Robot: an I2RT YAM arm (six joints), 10 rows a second.
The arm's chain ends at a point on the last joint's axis. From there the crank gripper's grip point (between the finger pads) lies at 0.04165 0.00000 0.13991 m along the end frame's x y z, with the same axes.
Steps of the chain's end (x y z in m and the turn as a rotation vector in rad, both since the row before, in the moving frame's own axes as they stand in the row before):
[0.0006, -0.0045, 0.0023, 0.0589, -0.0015, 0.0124]
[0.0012, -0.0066, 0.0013, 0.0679, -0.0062, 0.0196]
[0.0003, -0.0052, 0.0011, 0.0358, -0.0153, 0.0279]
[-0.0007, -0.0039, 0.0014, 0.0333, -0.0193, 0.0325]
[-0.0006, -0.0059, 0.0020, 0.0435, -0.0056, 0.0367]
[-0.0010, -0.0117, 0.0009, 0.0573, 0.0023, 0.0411]
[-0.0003, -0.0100, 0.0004, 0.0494, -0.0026, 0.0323]
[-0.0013, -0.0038, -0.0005, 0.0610, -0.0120, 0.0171]
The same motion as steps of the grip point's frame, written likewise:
[0.0004, -0.0122, 0.0021, 0.0589, -0.0015, 0.0124]
[0.0004, -0.0153, 0.0013, 0.0679, -0.0062, 0.0196]
[-0.0018, -0.0091, 0.0017, 0.0358, -0.0153, 0.0279]
[-0.0034, -0.0073, 0.0021, 0.0333, -0.0193, 0.0325]
[-0.0013, -0.0105, 0.0021, 0.0435, -0.0056, 0.0367]
[-0.0005, -0.0180, 0.0006, 0.0573, 0.0023, 0.0411]
[-0.0006, -0.0156, 0.0004, 0.0494, -0.0026, 0.0323]
[-0.0029, -0.0116, -0.0002, 0.0610, -0.0120, 0.0171]

